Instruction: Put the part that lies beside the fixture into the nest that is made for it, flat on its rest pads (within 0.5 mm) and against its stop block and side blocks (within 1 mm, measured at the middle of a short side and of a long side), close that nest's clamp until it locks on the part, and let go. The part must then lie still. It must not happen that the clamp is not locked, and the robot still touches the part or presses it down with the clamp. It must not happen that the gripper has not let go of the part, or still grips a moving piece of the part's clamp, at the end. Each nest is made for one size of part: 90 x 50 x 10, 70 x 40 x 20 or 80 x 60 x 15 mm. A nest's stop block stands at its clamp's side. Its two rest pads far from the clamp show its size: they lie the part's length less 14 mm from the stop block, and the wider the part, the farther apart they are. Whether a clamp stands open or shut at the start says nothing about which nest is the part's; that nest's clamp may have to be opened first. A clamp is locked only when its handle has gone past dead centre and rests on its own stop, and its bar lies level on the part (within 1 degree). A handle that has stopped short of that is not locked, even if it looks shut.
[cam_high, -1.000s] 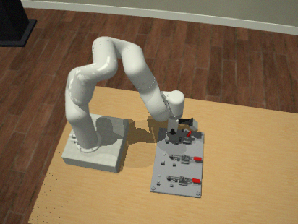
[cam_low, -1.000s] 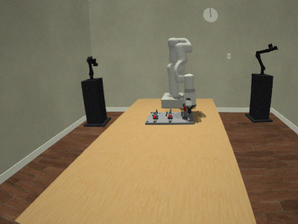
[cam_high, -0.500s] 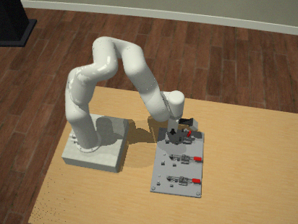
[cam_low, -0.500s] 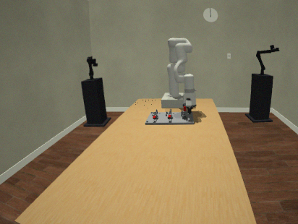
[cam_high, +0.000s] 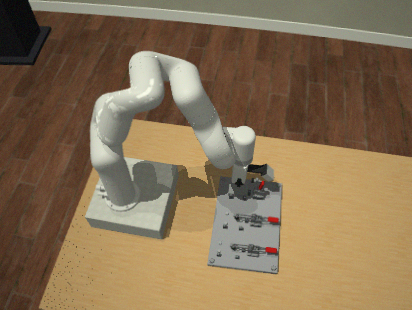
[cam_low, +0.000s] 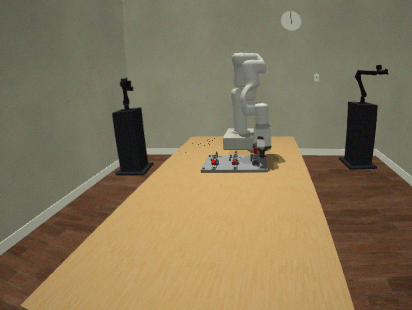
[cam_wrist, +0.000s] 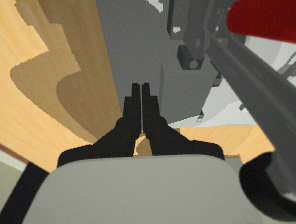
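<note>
Right now my hand is 4 cm to the left of the grey block part and 1 cm above it. Round my hand: grey fixture plate (15 cm to the right, 3 cm below, 3 cm ahead).
</note>
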